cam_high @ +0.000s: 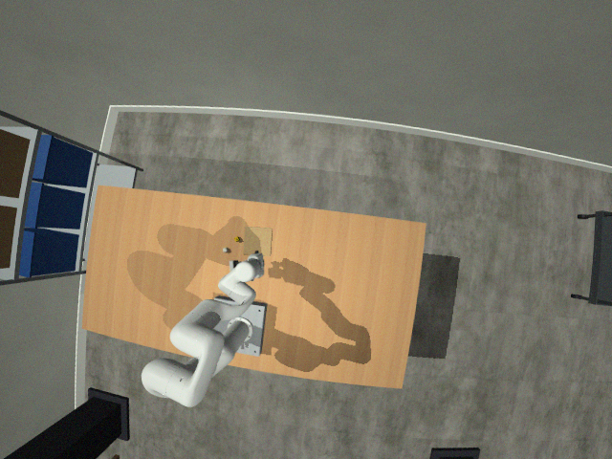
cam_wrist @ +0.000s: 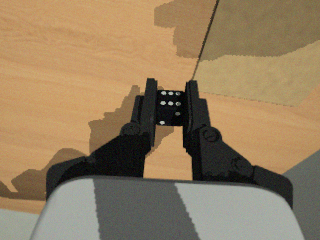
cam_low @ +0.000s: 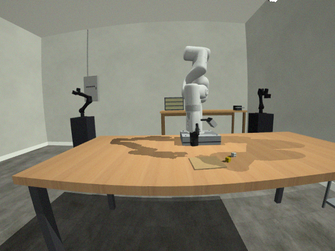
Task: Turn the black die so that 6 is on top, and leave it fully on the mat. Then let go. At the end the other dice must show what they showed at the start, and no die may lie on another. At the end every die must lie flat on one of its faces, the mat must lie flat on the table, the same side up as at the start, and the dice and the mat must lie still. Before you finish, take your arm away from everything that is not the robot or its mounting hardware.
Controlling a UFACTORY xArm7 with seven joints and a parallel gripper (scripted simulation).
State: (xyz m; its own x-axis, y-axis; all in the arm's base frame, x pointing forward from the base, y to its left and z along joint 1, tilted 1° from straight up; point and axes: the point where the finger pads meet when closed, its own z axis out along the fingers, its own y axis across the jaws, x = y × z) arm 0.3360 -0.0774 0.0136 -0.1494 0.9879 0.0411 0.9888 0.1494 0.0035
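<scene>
Right now my hand is 10 cm short of the tan mat, 8 cm above it and 4 cm to the right of it. Also, from my hand: yellow die 14 cm to the left, 10 cm ahead, 7 cm below; white die 20 cm to the left, 7 cm below, 4 cm ahead; black die 1 cm to the right, 1 cm below.
</scene>
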